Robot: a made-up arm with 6 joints.
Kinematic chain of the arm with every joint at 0, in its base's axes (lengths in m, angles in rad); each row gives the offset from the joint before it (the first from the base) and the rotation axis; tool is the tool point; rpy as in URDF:
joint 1: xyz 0 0 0.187 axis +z
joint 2: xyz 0 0 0 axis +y
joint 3: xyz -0.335 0 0.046 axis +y
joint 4: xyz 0.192 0 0.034 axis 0.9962 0 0.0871
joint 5: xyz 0 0 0 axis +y
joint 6: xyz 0.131 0 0.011 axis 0.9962 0 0.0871
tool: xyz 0 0 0 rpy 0 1.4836 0
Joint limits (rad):
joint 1: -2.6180..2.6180
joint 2: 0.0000..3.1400
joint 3: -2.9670..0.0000
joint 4: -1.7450..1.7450
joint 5: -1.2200..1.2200
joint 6: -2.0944..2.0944
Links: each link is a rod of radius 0.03 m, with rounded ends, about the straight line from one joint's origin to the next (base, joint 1, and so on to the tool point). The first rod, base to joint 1, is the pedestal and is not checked.
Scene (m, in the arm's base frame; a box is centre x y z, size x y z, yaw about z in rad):
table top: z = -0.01
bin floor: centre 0.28 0.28 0 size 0.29 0.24 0.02 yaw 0.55
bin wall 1: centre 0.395 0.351 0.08 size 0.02 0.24 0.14 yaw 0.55
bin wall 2: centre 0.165 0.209 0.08 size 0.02 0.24 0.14 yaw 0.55
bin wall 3: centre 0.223 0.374 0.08 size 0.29 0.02 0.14 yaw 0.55
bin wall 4: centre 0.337 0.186 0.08 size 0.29 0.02 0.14 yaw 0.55
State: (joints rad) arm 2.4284 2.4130 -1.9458 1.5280 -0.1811 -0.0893
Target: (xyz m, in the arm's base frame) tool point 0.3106 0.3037 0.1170
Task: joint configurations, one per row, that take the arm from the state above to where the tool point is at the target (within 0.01 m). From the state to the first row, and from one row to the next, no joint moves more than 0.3 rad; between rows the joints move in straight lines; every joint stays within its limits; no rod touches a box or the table.
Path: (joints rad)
1: 2.1374 2.3452 -1.8089 1.5602 -0.2893 -0.0893
2: 1.8464 2.2773 -1.6721 1.5925 -0.3975 -0.0893
3: 1.5554 2.2095 -1.5352 1.6247 -0.5057 -0.0893
4: 1.2643 2.1416 -1.3984 1.6570 -0.6139 -0.0893
5: 0.9733 2.0738 -1.2615 1.6892 -0.7221 -0.0893
6: 0.9657 2.2415 -1.2516 1.6903 -0.6901 -0.0893
7: 0.9581 2.4092 -1.2416 1.6914 -0.6581 -0.0893

